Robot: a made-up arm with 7 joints.
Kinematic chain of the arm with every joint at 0, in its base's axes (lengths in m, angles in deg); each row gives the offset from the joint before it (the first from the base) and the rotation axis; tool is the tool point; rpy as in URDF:
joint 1: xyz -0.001 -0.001 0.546 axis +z
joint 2: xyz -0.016 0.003 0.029 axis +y
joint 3: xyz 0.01 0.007 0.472 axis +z
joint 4: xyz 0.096 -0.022 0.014 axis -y
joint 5: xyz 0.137 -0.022 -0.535 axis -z
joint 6: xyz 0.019 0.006 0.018 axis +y
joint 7: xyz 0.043 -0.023 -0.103 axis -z
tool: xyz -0.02 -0.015 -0.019 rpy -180 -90 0
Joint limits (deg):
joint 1: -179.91..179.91
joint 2: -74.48..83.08
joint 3: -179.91..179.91
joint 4: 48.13..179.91
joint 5: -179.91..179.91
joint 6: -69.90..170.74
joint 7: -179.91..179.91
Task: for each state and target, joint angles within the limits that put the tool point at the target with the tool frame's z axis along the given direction. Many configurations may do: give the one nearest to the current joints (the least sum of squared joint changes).
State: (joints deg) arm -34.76 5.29 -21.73 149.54 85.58 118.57 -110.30
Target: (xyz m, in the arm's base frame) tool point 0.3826 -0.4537 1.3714 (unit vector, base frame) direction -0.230 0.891 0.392
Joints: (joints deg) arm -41.35 20.06 -30.27 149.00 70.65 124.00 -120.45
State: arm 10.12 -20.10 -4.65 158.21 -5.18 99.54 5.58
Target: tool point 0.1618 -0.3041 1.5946 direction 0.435 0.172 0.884
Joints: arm -2.66 -6.41 -31.73 141.26 -17.05 66.83 -20.18
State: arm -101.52 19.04 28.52 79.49 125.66 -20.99 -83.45
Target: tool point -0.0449 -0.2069 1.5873 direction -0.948 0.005 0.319
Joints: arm -76.54 -30.12 -5.13 108.24 125.79 17.20 -55.66
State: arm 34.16 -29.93 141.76 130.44 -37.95 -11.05 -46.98
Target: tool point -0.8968 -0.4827 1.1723 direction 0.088 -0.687 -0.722
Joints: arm 41.27 -48.75 137.12 143.53 -45.10 -3.88 -60.26
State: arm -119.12 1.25 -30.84 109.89 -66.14 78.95 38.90
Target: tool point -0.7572 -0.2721 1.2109 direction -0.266 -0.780 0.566
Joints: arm -128.32 15.27 -33.05 105.51 -86.13 42.09 36.15
